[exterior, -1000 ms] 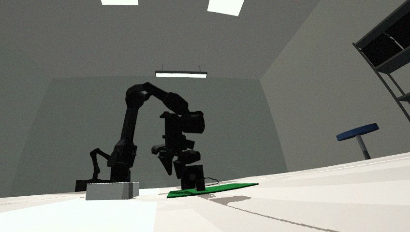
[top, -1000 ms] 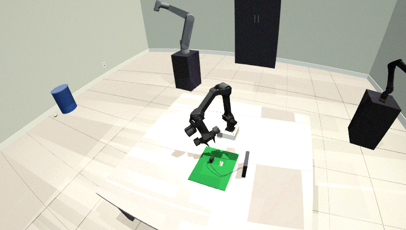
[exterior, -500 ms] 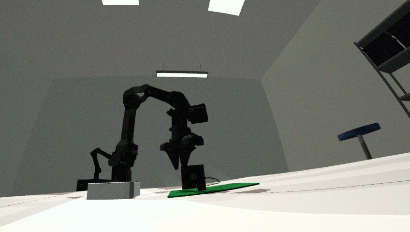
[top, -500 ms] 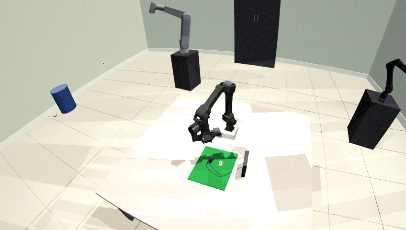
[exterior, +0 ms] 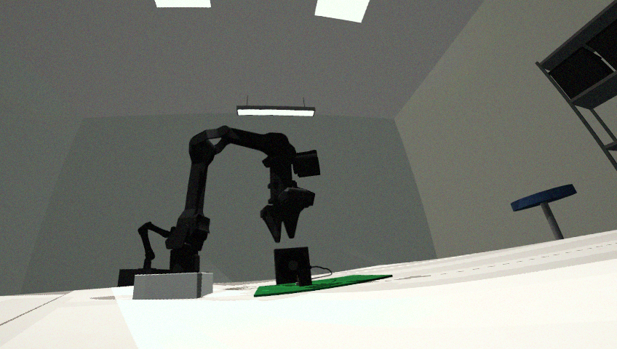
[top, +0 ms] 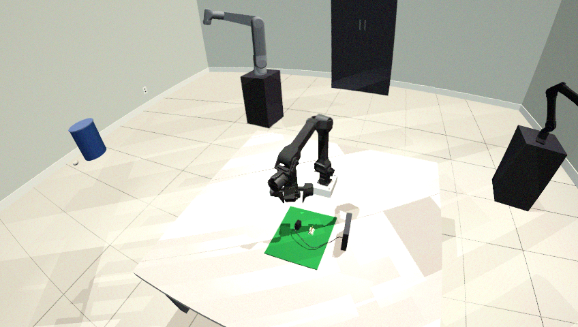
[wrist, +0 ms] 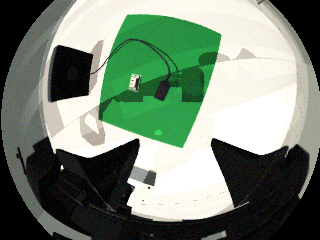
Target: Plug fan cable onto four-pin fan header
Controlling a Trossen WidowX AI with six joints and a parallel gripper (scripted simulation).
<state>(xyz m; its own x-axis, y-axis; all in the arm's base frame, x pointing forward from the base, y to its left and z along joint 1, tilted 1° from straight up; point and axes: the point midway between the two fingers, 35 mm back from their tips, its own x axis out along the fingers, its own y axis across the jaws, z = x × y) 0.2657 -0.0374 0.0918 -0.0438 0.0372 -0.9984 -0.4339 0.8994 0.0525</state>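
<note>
Now: the black plug 4 cm ahead of my gripper tip, 4 cm to the left of it and 9 cm below it. Also, from my gripper tip: fan: 1 cm ahead, 26 cm to the left, 5 cm below; white four-pin header: 3 cm ahead, 11 cm to the left, 11 cm below; green board: 7 cm ahead, 8 cm to the left, 13 cm below.
</note>
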